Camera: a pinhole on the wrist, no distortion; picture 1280 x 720 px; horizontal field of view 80.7 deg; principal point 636.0 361.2 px. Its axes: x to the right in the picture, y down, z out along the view. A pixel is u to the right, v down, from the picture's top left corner.
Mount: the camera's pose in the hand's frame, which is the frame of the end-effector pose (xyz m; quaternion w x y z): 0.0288 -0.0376 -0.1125 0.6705 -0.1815 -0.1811 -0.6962
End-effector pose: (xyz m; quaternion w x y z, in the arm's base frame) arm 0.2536 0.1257 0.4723 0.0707 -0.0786 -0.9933 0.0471
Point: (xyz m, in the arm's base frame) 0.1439 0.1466 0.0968
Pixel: 915.0 414.4
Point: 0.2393 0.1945 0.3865
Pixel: 633.1 302.9
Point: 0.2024 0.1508 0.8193
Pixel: behind the camera
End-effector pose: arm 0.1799 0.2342 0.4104 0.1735 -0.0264 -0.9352 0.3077
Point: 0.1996 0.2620 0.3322
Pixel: 574.2 71.4
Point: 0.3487 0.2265 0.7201
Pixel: behind the camera
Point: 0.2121 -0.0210 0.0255
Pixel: 983.3 30.8
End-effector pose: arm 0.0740 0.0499 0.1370 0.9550 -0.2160 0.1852 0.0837
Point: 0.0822 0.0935 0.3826
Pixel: 1136.3 70.8
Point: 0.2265 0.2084 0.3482
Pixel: 923.4 444.8
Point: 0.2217 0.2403 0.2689
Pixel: 773.8 502.6
